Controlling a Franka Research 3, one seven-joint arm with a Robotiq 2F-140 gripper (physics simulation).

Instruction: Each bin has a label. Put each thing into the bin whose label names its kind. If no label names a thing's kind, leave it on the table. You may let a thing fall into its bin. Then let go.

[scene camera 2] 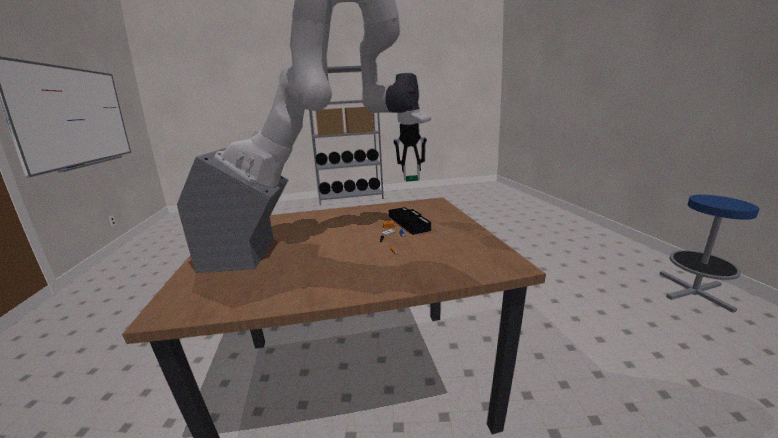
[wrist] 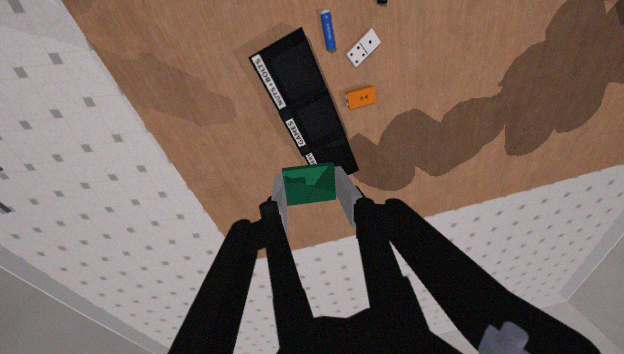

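Note:
My gripper [scene camera 2: 412, 173] [wrist: 309, 182] is shut on a green block [scene camera 2: 412, 178] [wrist: 309, 184] and holds it high above the table, in the wrist view just below the bins' near end. The black three-part bin tray [scene camera 2: 404, 221] [wrist: 328, 93] has labels reading NUTS+BOLTS and GAMES; the third is partly hidden by the block. Beside the tray lie a blue battery [scene camera 2: 401, 232] [wrist: 328, 31], a white domino [scene camera 2: 387, 232] [wrist: 364, 48] and an orange block battery [scene camera 2: 388, 224] [wrist: 361, 97]. An orange cylinder [scene camera 2: 393, 250] and a small black thing [scene camera 2: 382, 238] [wrist: 382, 1] lie farther off.
The wooden table [scene camera 2: 348, 282] [wrist: 450, 65] carries the grey robot base [scene camera 2: 225, 217] at its left end. A shelf rack [scene camera 2: 348, 134] stands behind the table. A blue stool [scene camera 2: 723, 207] stands on the floor at the right.

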